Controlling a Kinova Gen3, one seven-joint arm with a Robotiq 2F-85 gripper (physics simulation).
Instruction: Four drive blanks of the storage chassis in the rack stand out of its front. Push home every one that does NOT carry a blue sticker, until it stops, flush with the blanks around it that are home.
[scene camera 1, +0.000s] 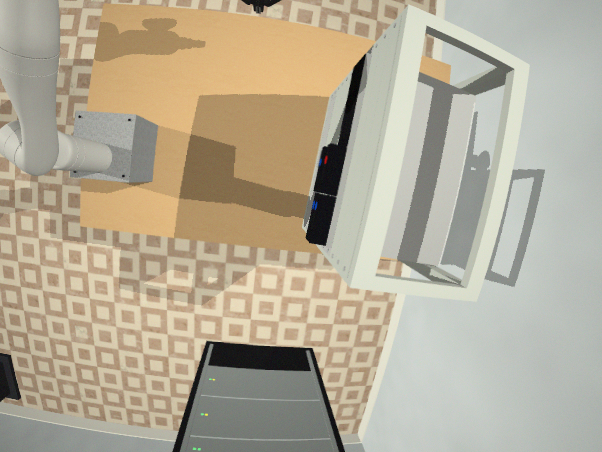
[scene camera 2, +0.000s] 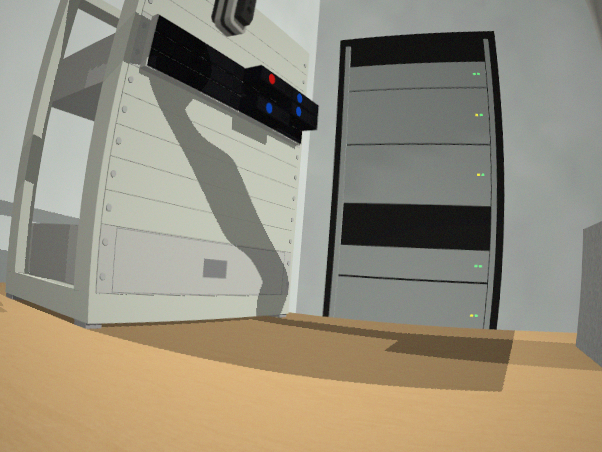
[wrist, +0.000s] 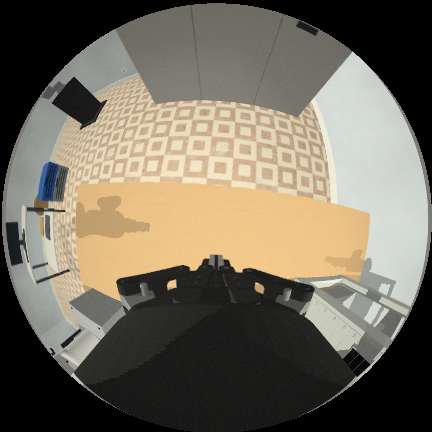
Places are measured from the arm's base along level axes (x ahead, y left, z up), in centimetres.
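Pixels of known places: gripper, fingertip midpoint: (scene camera 1: 258, 10) (scene camera 2: 229, 30) (wrist: 215, 262); arm's base, origin of the base link: (scene camera 1: 98, 157) (wrist: 93, 337).
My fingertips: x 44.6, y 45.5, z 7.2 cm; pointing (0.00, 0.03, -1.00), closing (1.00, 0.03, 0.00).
Ahead of a thing's pixels: the offset from my fingertips to its top centre. "pt": to the spot under its first point. Level surfaces: height alone.
The black storage chassis @[pt dx +25.2, dy -25.5, dz +17.1 cm] (scene camera 1: 356, 90) (scene camera 2: 187, 55) (wrist: 356, 362) sits in the pale rack (scene camera 1: 387, 150) (scene camera 2: 95, 165) (wrist: 332, 320). Four blanks stand out at its right end in scene camera 2. The upper left blank @[dx +26.1, dy -44.3, dz +18.1 cm] (scene camera 1: 333, 159) (scene camera 2: 261, 75) carries a red sticker. Blue stickers mark the lower left blank @[dx +26.1, dy -44.3, dz +12.4 cm] (scene camera 2: 261, 105), the upper right blank @[dx +25.1, dy -55.3, dz +18.1 cm] (scene camera 1: 325, 220) (scene camera 2: 310, 104) and the lower right blank @[dx +25.1, dy -55.3, dz +15.3 cm] (scene camera 2: 307, 118). The blanks to their left look flush. My gripper (scene camera 1: 258, 9) (scene camera 2: 235, 25) (wrist: 215, 262) is shut and empty, its fingertips together, apart from the chassis and out in front of the rack.
The rack stands on the wooden table @[dz -26.4 cm] (scene camera 1: 260, 55) (scene camera 2: 250, 410) (wrist: 200, 210). A grey box (scene camera 1: 105, 150) (scene camera 2: 592, 290) (wrist: 95, 310) is at the table's other end, beside the arm (scene camera 1: 37, 115). A dark equipment cabinet (scene camera 1: 260, 385) (scene camera 2: 417, 175) stands beyond the table.
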